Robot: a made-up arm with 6 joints. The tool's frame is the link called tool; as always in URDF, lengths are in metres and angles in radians. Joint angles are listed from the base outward.
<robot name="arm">
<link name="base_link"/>
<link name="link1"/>
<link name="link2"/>
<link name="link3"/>
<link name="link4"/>
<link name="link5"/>
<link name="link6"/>
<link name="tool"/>
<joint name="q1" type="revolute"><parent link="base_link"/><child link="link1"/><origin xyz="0.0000 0.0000 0.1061" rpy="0.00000 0.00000 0.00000"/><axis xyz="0 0 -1"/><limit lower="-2.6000" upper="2.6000"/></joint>
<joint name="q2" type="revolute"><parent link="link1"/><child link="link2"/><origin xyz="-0.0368 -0.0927 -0.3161" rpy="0.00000 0.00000 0.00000"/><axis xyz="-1 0 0"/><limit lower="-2.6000" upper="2.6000"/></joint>
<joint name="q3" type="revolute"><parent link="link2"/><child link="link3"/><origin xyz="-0.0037 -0.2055 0.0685" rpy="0.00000 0.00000 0.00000"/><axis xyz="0 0 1"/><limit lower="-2.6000" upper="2.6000"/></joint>
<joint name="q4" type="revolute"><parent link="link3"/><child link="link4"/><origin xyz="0.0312 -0.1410 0.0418" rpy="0.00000 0.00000 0.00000"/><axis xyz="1 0 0"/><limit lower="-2.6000" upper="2.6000"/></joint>
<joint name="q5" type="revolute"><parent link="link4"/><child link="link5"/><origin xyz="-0.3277 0.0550 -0.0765" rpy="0.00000 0.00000 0.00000"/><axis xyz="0 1 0"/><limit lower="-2.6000" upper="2.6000"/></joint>
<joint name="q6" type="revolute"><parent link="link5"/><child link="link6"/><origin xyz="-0.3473 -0.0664 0.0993" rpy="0.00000 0.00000 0.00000"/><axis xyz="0 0 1"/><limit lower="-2.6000" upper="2.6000"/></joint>
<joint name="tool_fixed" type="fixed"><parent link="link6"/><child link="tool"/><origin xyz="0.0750 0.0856 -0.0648" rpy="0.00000 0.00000 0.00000"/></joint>
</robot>
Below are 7 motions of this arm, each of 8 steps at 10 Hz.
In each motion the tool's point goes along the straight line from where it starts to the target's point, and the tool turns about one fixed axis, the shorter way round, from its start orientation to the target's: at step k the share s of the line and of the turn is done. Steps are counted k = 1, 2, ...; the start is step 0. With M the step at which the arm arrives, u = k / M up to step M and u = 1 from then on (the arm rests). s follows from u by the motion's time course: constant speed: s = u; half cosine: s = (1 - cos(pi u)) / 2; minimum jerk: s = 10 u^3 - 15 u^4 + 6 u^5.
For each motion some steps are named. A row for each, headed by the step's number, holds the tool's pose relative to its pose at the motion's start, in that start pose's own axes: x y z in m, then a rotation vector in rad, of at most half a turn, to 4 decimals.
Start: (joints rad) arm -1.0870 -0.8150 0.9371 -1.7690 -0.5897 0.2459
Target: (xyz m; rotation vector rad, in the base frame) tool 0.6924 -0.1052 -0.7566 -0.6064 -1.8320 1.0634
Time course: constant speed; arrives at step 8
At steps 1, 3, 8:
1: 0.0146 0.0044 -0.0369 -0.0431 0.0476 0.0062
3: 0.0439 0.0132 -0.1106 -0.1293 0.1428 0.0185
8: 0.1170 0.0352 -0.2950 -0.3448 0.3807 0.0492

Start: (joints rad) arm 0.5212 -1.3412 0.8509 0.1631 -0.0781 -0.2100
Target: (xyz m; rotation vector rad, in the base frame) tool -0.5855 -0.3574 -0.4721 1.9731 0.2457 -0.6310
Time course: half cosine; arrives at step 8
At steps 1, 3, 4, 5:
1: 0.0080 0.0111 0.0123 0.0174 0.0037 -0.0465
3: 0.0645 0.0902 0.0997 0.1408 0.0299 -0.3767
4: 0.1045 0.1461 0.1615 0.2280 0.0485 -0.6103
5: 0.1445 0.2020 0.2233 0.3153 0.0671 -0.8438

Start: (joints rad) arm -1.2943 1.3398 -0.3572 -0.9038 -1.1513 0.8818
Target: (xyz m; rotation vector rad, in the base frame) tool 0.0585 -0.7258 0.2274 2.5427 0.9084 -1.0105
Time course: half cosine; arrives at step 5
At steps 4, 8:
4: -0.1068 -0.1121 0.0423 0.0598 0.2199 0.2672
8: -0.1181 -0.1239 0.0468 0.0661 0.2431 0.2954

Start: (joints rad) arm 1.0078 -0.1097 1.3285 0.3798 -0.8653 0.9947
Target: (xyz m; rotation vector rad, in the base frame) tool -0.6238 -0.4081 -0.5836 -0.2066 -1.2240 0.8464
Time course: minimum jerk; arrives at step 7
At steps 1, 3, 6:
1: -0.0047 -0.0044 -0.0024 -0.0074 0.0004 -0.0001
3: -0.0748 -0.0703 -0.0380 -0.1171 0.0058 -0.0013
6: -0.1986 -0.1867 -0.1008 -0.3110 0.0155 -0.0034

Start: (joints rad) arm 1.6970 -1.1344 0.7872 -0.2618 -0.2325 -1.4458
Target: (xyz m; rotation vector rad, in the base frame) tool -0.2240 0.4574 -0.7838 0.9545 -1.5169 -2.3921
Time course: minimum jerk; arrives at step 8
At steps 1, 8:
1: -0.0041 0.0004 -0.0006 0.0046 -0.0045 -0.0023
8: -0.2531 0.0224 -0.0395 0.2885 -0.2794 -0.1410

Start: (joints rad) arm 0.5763 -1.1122 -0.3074 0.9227 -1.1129 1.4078
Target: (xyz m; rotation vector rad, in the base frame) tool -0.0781 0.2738 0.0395 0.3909 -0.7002 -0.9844
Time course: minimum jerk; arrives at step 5
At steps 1, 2, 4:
1: 0.0045 0.0068 -0.0146 -0.0217 0.0401 -0.0119
2: 0.0245 0.0374 -0.0798 -0.1191 0.2197 -0.0653
4: 0.0726 0.1111 -0.2368 -0.3536 0.6521 -0.1939

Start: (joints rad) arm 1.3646 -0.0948 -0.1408 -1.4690 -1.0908 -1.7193
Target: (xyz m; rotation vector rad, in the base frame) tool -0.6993 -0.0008 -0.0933 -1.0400 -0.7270 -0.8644
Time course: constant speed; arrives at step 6
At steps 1, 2, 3, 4, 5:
1: -0.0081 0.0405 -0.0546 0.0901 0.0350 0.1457
2: -0.0162 0.0811 -0.1092 0.1803 0.0699 0.2914
3: -0.0243 0.1216 -0.1638 0.2704 0.1049 0.4371
4: -0.0324 0.1622 -0.2183 0.3605 0.1399 0.5828
5: -0.0405 0.2027 -0.2729 0.4507 0.1748 0.7286

